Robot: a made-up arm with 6 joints. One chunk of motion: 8 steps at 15 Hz.
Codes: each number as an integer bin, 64 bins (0 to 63) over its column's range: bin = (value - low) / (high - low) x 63, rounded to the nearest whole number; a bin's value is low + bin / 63 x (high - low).
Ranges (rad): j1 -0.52..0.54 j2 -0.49..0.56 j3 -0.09..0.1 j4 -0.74..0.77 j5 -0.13..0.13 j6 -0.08..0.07
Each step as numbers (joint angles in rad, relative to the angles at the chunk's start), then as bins.
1 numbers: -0.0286 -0.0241 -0.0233 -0.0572 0.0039 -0.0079
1 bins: 29 28 22 28 32 30
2 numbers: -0.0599 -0.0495 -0.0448 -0.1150 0.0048 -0.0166
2 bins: 27 26 15 26 33 27
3 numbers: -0.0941 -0.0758 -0.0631 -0.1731 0.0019 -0.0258
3 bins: 25 25 9 24 32 23
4 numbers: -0.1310 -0.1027 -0.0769 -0.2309 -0.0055 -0.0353
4 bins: 23 23 4 21 30 19
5 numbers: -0.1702 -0.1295 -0.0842 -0.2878 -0.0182 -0.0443
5 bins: 21 22 2 19 27 15
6 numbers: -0.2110 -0.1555 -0.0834 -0.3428 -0.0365 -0.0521
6 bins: 18 20 2 17 23 12
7 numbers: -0.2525 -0.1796 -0.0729 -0.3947 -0.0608 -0.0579
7 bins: 16 19 6 14 17 9
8 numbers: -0.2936 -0.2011 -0.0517 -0.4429 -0.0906 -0.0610
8 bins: 13 17 13 12 10 8
